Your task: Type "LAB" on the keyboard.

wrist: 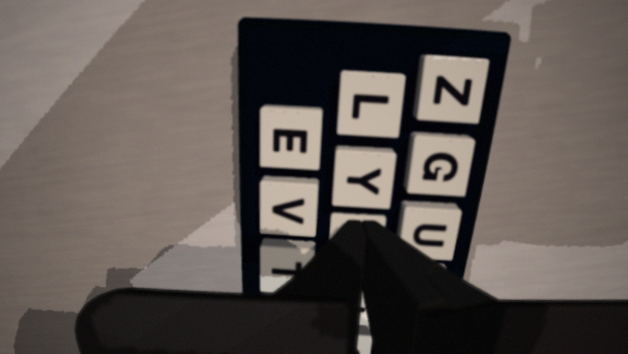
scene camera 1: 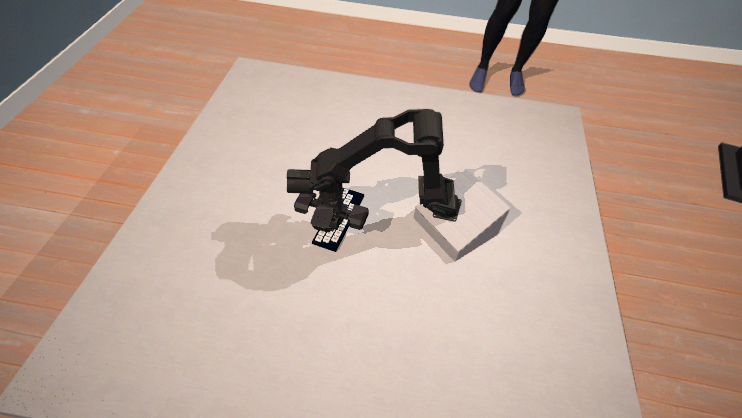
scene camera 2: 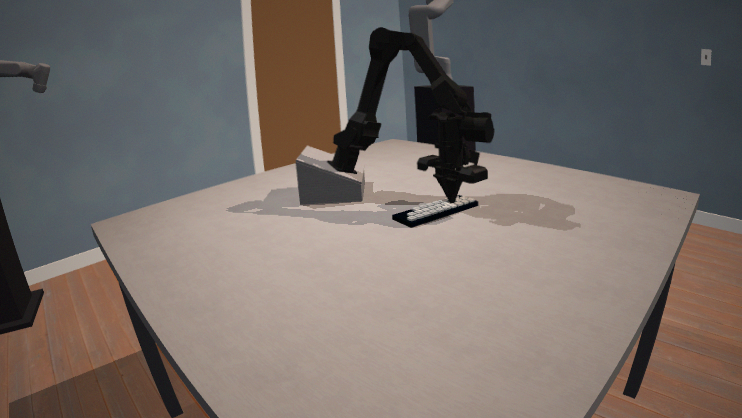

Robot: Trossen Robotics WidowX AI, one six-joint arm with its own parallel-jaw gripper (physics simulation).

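Places are measured from the arm's base along level axes (x ahead, y left, z up), in metres.
Where they show: gripper, fingertip midpoint: (wrist: 360, 234) (scene camera 2: 452, 202); arm's base at its link origin: (scene camera 1: 447, 208) (scene camera 2: 341, 167).
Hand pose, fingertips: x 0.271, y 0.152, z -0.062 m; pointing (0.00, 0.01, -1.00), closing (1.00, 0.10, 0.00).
Observation:
Things, the pixels of their top centre, and the offset from my fingertips. Level surfaces: height alone.
- dark blue keyboard at its top centre: (scene camera 2: 437, 205) (scene camera 1: 339, 215) 0.002 m ahead, 0.047 m right, 0.004 m up
- L key at its top centre: (wrist: 370, 105) 0.003 m back, 0.038 m left, 0.004 m up
- Y key at its top centre: (wrist: 363, 180) 0.002 m back, 0.018 m left, 0.004 m up
- grey table at its surface level: 0.012 m down
The dark blue keyboard (scene camera 1: 324, 245) (scene camera 2: 402, 220) (wrist: 290, 60) with white keys lies on the table under my gripper. In the wrist view, the L key (wrist: 371, 104) is near the far end of the middle row, with the Y key (wrist: 364, 177) next to it. My gripper (scene camera 2: 453, 200) (wrist: 360, 234) is shut and empty, pointing down, its tips over or at the key after Y in the middle row. That key's letter is hidden by the fingers. Whether the tips touch it is unclear. Keys marked A and B cannot be made out.
My arm's base stands on a pale wedge block (scene camera 1: 482, 223) (scene camera 2: 329, 184) on the grey table (scene camera 1: 311, 337) (scene camera 2: 337, 311). A person's legs (scene camera 1: 532, 38) are beyond the table edge. A grey arm (scene camera 2: 421, 36) stands on a dark pedestal (scene camera 2: 425, 116) behind the table.

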